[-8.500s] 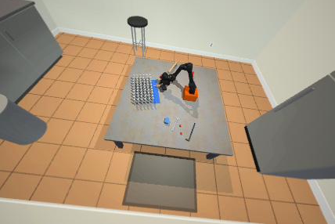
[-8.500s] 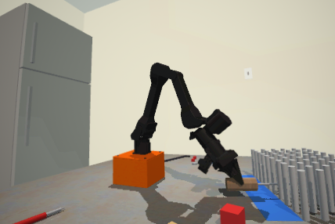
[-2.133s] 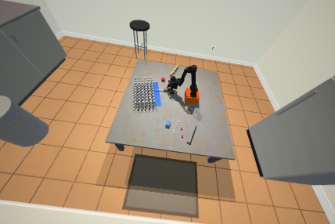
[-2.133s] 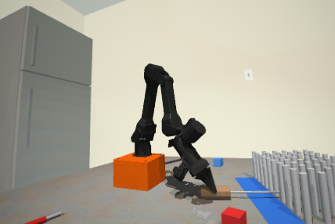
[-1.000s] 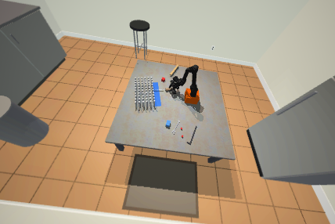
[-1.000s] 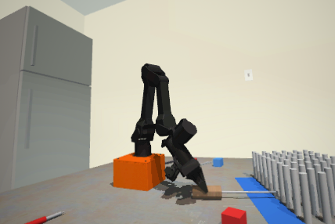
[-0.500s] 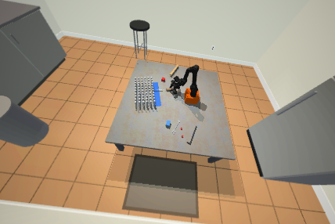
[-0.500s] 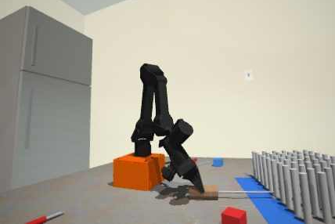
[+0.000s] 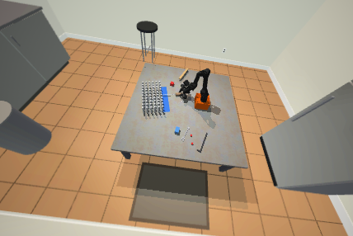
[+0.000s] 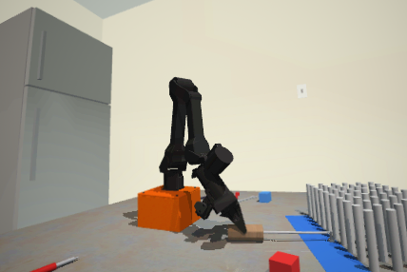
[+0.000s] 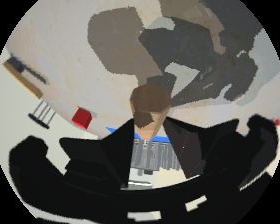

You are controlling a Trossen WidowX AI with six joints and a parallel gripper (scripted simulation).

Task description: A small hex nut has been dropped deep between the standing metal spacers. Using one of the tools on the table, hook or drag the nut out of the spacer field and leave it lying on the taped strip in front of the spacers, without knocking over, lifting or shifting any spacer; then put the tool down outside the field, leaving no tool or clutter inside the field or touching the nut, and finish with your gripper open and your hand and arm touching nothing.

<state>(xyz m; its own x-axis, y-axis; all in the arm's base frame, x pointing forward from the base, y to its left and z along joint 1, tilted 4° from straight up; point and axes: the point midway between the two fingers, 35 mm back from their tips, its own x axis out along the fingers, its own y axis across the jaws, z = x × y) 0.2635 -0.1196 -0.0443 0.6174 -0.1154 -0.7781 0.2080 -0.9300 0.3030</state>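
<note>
Right now my gripper tip is 350 mm past the red-handled tool, 270 mm to the left of it and 20 mm above it. Also, from my gripper tip: blue taped strip: 170 mm ahead, 80 mm to the left, 20 mm below; red cube: 170 mm to the right, 100 mm ahead; wooden-handled tool: 100 mm ahead, 20 mm to the left, 10 mm below.
</note>
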